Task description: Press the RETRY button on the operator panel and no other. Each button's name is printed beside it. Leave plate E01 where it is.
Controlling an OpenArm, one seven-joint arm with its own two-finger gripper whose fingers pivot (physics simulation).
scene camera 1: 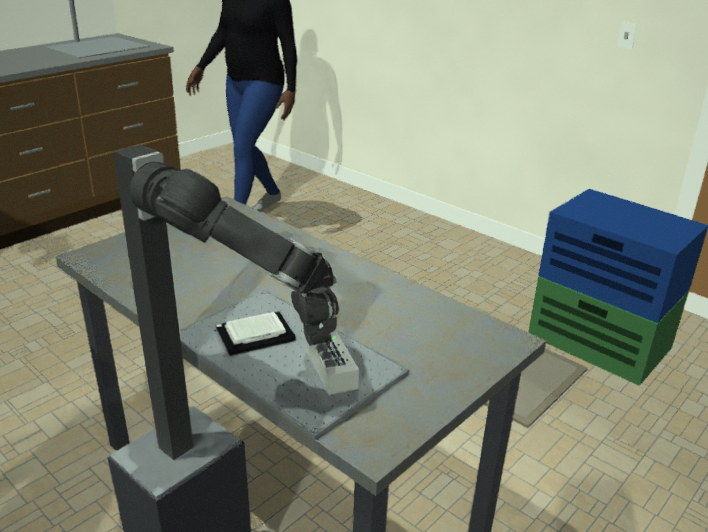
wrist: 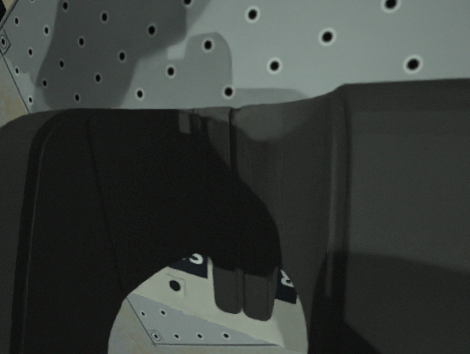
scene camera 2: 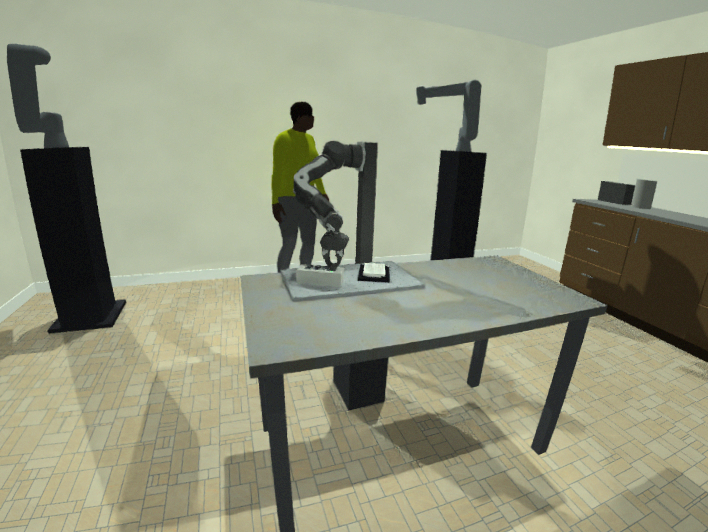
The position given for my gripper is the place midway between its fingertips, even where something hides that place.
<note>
I see my gripper (scene camera 1: 319, 341), a white plate (scene camera 1: 246, 330), a white operator panel (scene camera 1: 344, 376) and a dark column (scene camera 1: 147, 240).
My gripper shows as well in the wrist view (wrist: 251, 209). The dark column shows as well in scene camera 2 (scene camera 2: 367, 178). The wrist view misses the white plate: it is out of frame.
</note>
